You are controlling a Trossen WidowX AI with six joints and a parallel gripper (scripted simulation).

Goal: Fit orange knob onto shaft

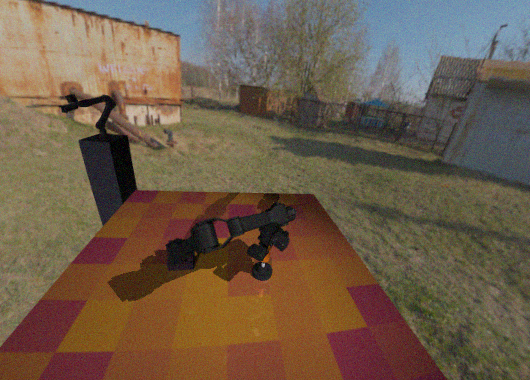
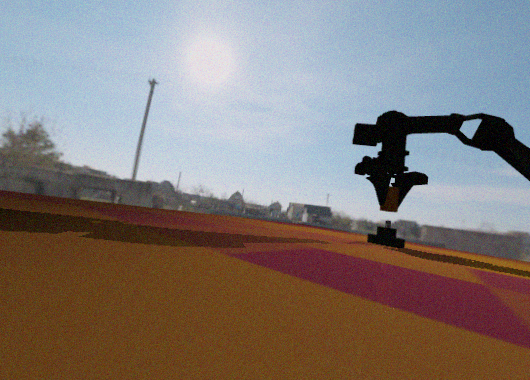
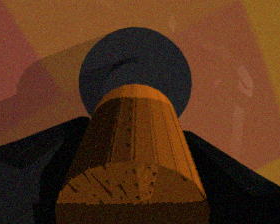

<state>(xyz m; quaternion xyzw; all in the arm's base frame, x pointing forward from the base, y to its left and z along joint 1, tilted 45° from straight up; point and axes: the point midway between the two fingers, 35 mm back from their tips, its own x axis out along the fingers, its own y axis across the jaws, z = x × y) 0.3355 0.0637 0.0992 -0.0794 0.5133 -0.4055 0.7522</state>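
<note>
Right now the orange knob is 3 cm above my gripper tip. The rest, counted from my gripper tip: round dark pedestal 6 cm below.
</note>
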